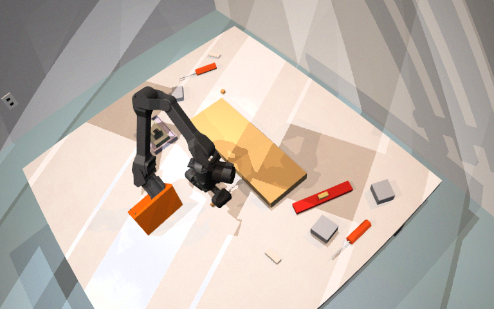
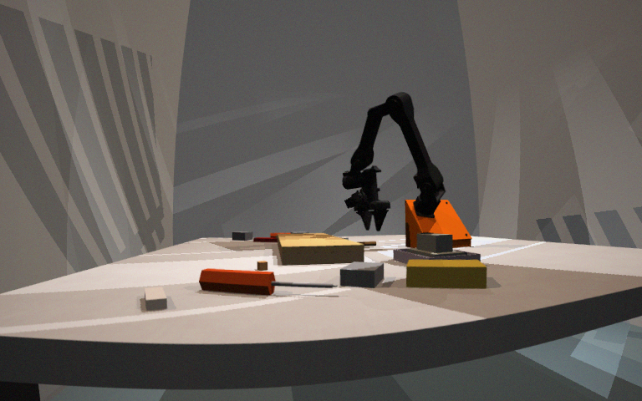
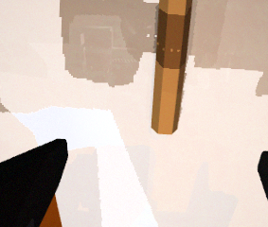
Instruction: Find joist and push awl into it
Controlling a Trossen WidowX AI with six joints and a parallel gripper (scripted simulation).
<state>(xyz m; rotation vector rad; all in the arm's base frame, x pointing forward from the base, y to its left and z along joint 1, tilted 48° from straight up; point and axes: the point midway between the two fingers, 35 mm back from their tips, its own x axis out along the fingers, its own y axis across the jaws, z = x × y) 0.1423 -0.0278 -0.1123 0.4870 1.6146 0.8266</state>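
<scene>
My gripper tip is now 6 cm short of the awl, 5 cm above it and 1 cm to the right of it. From my gripper tip the other things lie so: stud finder 41 cm to the left, 1 cm behind; then tray 43 cm to the left, 4 cm below, 1 cm behind; then red level 32 cm ahead, 24 cm to the right, 4 cm below.
</scene>
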